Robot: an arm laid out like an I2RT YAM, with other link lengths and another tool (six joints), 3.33 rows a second.
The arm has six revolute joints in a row. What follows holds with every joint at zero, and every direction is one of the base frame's.
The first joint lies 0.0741 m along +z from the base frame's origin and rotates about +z.
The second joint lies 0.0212 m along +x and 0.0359 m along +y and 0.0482 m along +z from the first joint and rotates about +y.
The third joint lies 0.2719 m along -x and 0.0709 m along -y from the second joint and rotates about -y.
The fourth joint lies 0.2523 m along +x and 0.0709 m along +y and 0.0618 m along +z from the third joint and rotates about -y.
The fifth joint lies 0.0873 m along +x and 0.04 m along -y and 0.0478 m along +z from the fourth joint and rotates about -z.
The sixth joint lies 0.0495 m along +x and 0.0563 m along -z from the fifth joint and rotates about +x.
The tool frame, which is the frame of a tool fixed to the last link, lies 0.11 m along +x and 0.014 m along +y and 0.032 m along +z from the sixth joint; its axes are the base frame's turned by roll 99.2, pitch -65.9 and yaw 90 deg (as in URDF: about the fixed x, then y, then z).
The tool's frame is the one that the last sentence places.
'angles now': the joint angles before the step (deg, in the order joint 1, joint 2, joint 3, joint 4, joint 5, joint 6). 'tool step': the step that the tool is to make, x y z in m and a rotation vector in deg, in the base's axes. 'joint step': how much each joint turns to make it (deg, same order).
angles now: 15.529 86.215 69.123 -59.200 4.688 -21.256
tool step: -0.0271 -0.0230 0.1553 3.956 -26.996 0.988
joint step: -2.762 -23.809 4.733 -0.980 0.738 -4.530
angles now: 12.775 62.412 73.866 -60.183 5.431 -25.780
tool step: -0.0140 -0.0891 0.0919 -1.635 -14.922 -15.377
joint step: -17.160 -6.274 8.735 0.026 0.519 -3.159
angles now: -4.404 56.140 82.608 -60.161 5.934 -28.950
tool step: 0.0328 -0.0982 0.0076 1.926 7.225 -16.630
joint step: -16.570 16.581 16.696 -7.589 -0.111 0.283
